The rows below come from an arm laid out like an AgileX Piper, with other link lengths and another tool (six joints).
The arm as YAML. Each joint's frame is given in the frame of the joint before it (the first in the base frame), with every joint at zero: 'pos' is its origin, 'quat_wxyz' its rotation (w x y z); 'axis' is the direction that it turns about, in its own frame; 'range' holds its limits. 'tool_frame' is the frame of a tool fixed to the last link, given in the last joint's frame.
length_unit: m
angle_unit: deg
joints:
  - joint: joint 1
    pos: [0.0, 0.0, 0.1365]
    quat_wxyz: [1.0, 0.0, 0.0, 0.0]
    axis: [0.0, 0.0, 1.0]
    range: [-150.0, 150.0]
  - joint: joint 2
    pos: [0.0, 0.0, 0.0]
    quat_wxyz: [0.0, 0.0, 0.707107, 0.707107]
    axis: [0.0, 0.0, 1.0]
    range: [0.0, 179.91]
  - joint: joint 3
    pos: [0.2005, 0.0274, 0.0]
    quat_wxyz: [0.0, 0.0, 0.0, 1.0]
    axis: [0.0, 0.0, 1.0]
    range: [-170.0, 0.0]
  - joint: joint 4
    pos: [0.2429, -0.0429, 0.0]
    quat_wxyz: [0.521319, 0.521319, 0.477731, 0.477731]
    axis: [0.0, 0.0, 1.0]
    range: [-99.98, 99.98]
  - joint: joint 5
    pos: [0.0, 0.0, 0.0]
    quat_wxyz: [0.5, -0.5, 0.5, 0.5]
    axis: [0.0, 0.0, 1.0]
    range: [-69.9, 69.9]
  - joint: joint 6
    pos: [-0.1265, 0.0, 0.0]
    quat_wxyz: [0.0, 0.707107, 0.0, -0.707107]
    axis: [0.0, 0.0, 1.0]
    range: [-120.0, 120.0]
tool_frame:
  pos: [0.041, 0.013, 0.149]
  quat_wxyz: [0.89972, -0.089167, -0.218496, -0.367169]
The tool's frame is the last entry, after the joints.
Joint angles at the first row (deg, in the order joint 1, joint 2, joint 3, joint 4, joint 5, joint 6):
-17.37, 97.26, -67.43, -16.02, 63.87, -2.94
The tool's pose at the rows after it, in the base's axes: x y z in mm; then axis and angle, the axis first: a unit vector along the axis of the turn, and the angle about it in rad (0 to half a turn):
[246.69 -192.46 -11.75 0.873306 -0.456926 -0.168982 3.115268]
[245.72 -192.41 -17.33 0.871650 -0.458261 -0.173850 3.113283]
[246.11 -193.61 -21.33 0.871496 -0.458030 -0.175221 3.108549]
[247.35 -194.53 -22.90 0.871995 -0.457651 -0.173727 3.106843]
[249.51 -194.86 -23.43 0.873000 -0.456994 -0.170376 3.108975]
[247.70 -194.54 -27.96 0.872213 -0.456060 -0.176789 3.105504]
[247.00 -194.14 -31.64 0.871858 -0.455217 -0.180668 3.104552]
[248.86 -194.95 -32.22 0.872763 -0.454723 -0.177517 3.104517]
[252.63 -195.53 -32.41 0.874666 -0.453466 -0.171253 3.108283]
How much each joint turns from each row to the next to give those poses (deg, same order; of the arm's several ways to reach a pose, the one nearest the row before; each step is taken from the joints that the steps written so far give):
0.00, 0.88, -0.11, -0.27, -1.14, 0.04
0.00, 1.12, 0.00, -0.13, -0.46, 0.40
0.00, 0.87, 0.01, -0.37, -0.63, 0.28
0.00, 0.36, -0.01, -0.21, -0.50, 0.14
0.00, 0.09, 0.00, 0.00, -0.50, 0.03
0.00, 0.89, 0.01, -0.08, -0.14, 0.00
0.00, 0.71, -0.01, 0.00, -0.26, 0.00
0.00, 0.13, 0.00, -0.14, -0.50, 0.09
0.00, 0.00, 0.00, 0.01, -0.79, 0.01

